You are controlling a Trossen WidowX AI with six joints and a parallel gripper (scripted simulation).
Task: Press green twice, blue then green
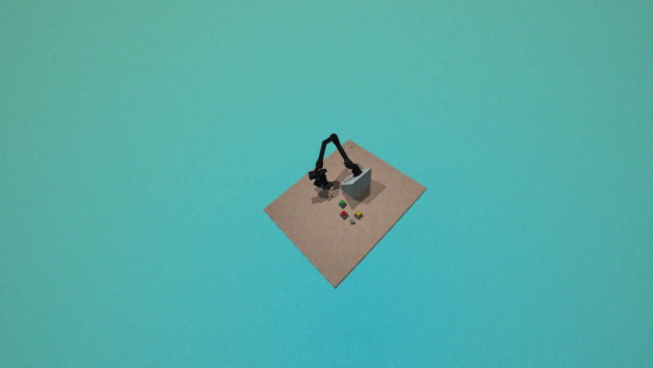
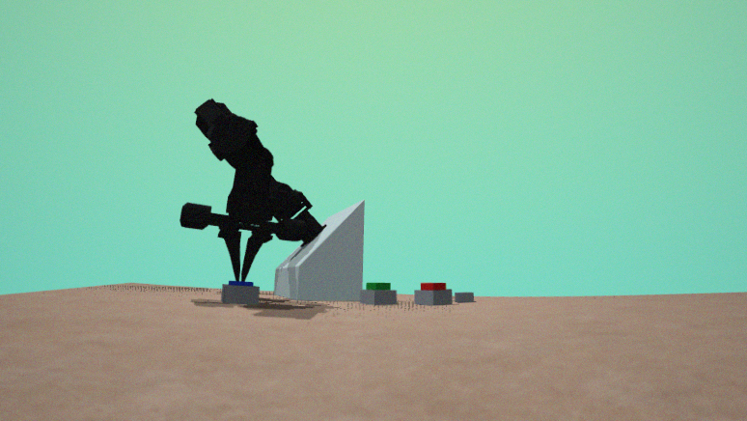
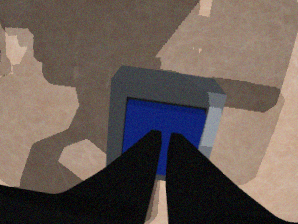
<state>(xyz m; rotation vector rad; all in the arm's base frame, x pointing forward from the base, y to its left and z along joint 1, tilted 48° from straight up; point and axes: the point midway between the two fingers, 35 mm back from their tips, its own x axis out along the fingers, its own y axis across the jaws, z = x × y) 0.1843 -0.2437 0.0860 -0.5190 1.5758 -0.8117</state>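
Right now my gripper tip is 1 cm above the blue button. Also, from my gripper tip: red button (11 cm ahead, 30 cm to the left); then yellow button (5 cm ahead, 40 cm to the left); then green button (4 cm ahead, 23 cm to the left).
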